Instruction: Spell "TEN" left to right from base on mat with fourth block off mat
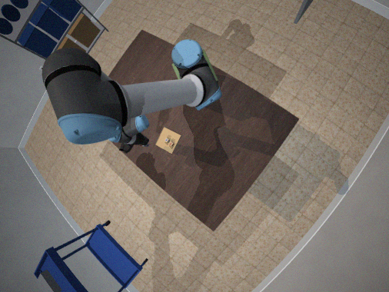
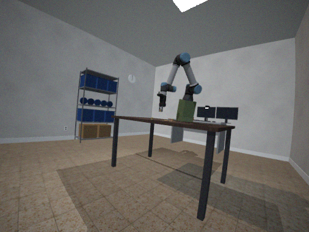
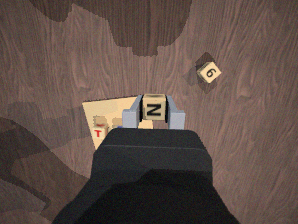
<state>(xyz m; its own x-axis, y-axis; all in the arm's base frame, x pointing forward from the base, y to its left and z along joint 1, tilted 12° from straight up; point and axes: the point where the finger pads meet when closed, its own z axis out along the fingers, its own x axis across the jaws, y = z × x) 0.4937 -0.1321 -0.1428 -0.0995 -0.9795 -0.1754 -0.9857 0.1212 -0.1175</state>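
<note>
Now: the tan mat 12 cm below my hand, 8 cm to the left of it and 8 cm behind it. The rest, counted from my hand: N block 1 cm below.
</note>
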